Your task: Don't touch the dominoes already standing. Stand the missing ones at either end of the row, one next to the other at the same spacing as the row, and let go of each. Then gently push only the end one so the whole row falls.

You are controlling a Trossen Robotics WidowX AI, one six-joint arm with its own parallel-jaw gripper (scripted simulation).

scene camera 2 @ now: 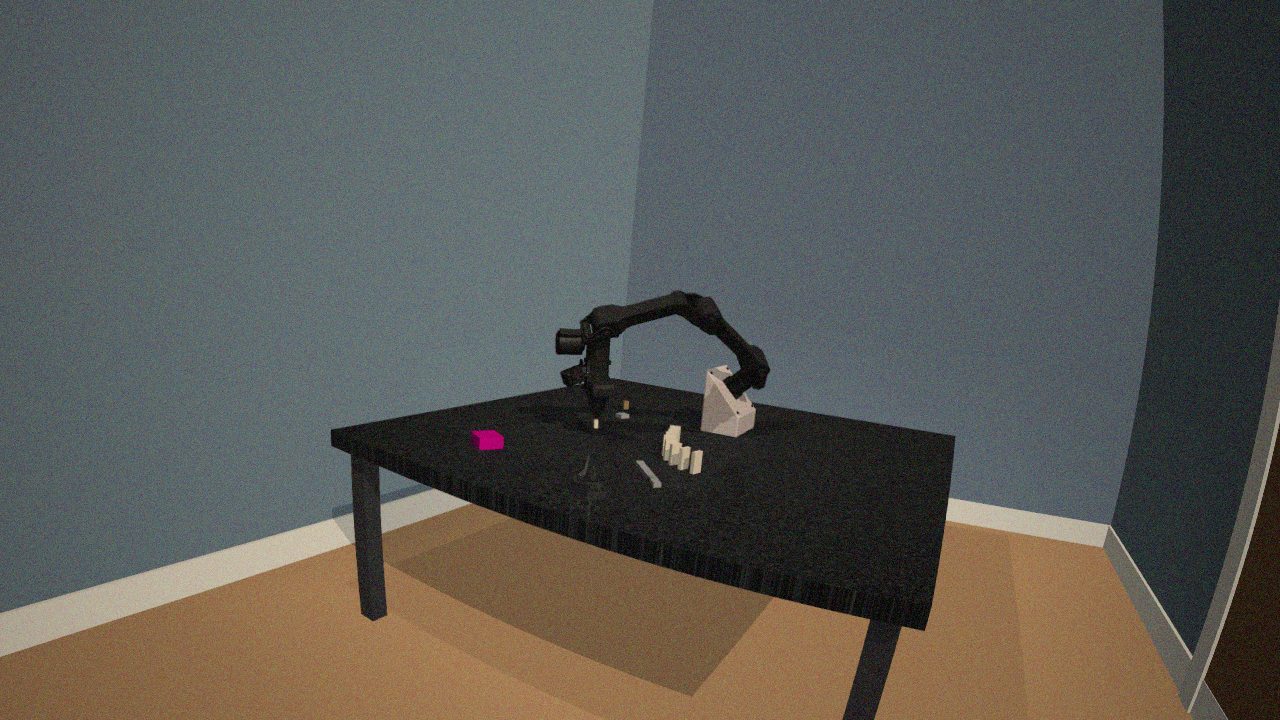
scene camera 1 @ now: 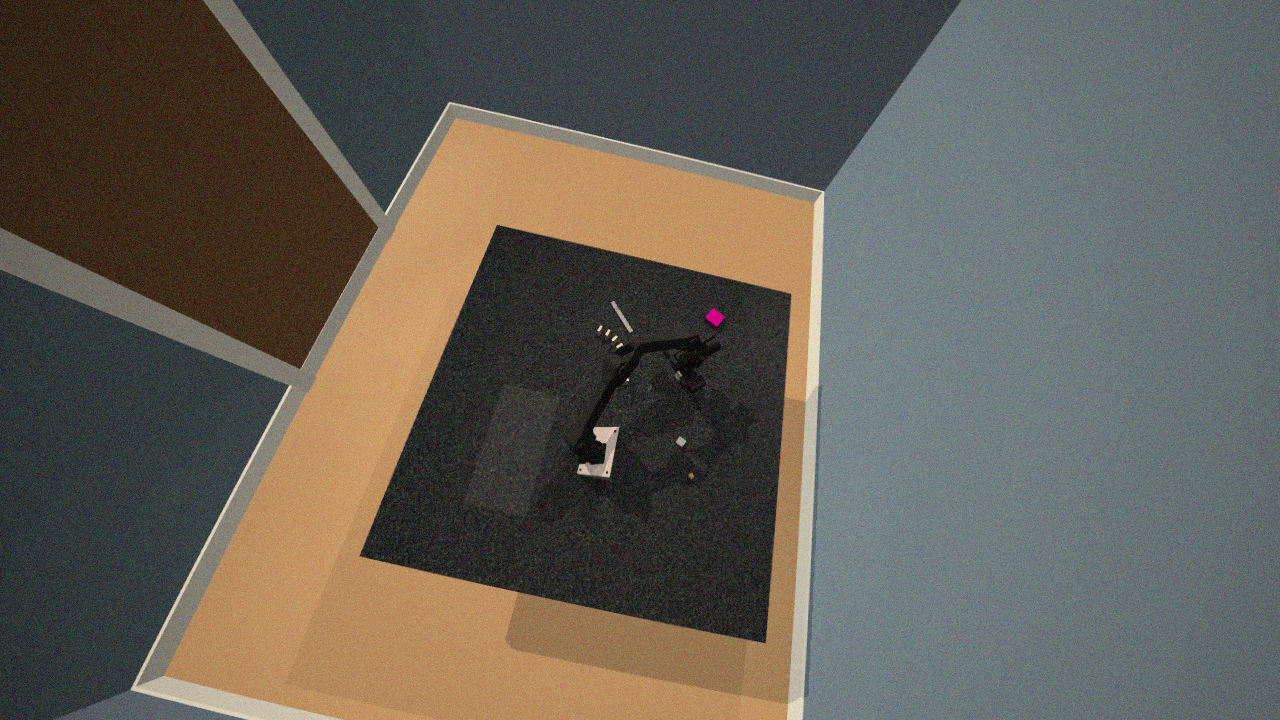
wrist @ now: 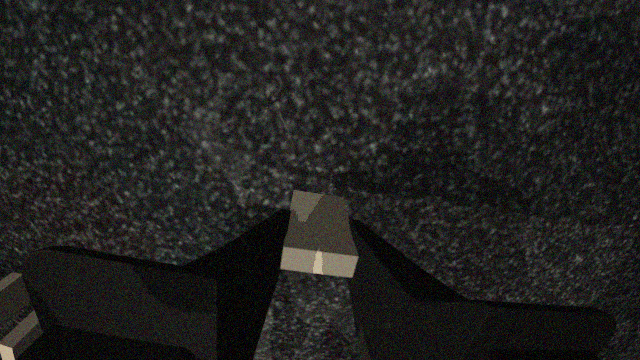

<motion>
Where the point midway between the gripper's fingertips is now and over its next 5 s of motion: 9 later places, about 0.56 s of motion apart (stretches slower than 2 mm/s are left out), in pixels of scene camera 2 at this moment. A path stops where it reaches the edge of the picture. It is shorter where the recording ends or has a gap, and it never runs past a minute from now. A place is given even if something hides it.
The gripper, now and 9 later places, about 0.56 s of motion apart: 595,417; 602,376; 657,372; 678,388; 676,423; 676,430; 679,388; 679,388; 681,400; 676,421
</motion>
